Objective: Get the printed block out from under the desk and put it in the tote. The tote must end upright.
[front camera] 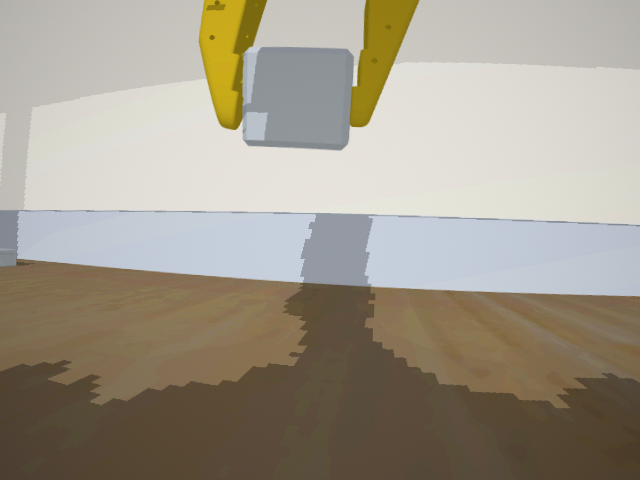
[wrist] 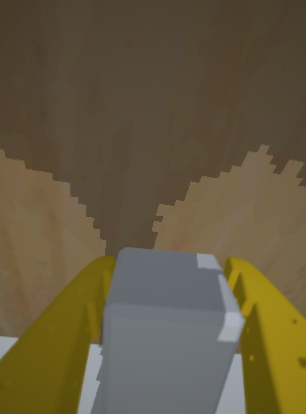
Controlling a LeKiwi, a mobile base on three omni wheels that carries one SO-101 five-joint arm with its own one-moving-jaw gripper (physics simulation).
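The grey printed block is held between the two yellow jaws of my gripper. In the front camera view it hangs high in the upper middle, well above the wooden floor, with a jaw on its left side and a jaw on its right side. In the wrist view the jaws press on its two sides and its near face fills the lower middle. The desk and the tote cannot be made out in either view.
The brown wooden floor carries a broad dark shadow. A pale blue-grey band runs along the foot of the cream wall. Part of a small light grey object shows at the left edge of the front camera view.
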